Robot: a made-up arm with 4 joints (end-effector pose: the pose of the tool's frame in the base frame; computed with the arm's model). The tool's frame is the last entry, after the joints. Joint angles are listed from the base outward.
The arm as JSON. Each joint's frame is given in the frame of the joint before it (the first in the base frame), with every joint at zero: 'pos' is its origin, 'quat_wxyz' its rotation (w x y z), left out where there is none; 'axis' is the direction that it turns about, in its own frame. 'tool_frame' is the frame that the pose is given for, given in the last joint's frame.
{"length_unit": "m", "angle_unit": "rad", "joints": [
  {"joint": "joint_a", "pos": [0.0, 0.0, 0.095], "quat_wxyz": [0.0, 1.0, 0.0, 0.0], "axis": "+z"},
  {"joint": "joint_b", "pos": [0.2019, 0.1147, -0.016], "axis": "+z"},
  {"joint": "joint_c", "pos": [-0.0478, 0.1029, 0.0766], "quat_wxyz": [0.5, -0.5, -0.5, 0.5], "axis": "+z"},
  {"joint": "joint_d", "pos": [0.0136, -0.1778, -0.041], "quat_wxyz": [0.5, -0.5, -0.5, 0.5], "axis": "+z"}
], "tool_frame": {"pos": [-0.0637, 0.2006, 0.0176], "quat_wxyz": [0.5, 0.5, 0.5, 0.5]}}
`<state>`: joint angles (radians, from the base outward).
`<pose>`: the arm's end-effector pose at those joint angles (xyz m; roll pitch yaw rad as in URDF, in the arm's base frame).
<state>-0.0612 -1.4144 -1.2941 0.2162</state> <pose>0.0555 0.0887 -0.0391 1.3002 0.0586 1.6838</pose>
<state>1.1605 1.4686 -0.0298 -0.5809</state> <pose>-0.2421 -0.2439 -0.0864 0.0356 -0.5806 -2.6487</pose>
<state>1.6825 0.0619 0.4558 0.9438</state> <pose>-0.4083 -0.2004 -0.3064 -0.6960 0.8141 -2.2903</pose>
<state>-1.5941 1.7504 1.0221 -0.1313</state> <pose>0.2637 -0.1072 -0.0810 -1.0259 -0.0683 -0.0441</pose>
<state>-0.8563 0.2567 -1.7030 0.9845</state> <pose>0.1069 0.3319 0.0885 1.6442 -0.1100 1.5801</pose>
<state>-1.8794 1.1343 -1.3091 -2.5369</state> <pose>0.0099 0.0684 0.0353 1.7877 -0.1476 -1.8079</pose>
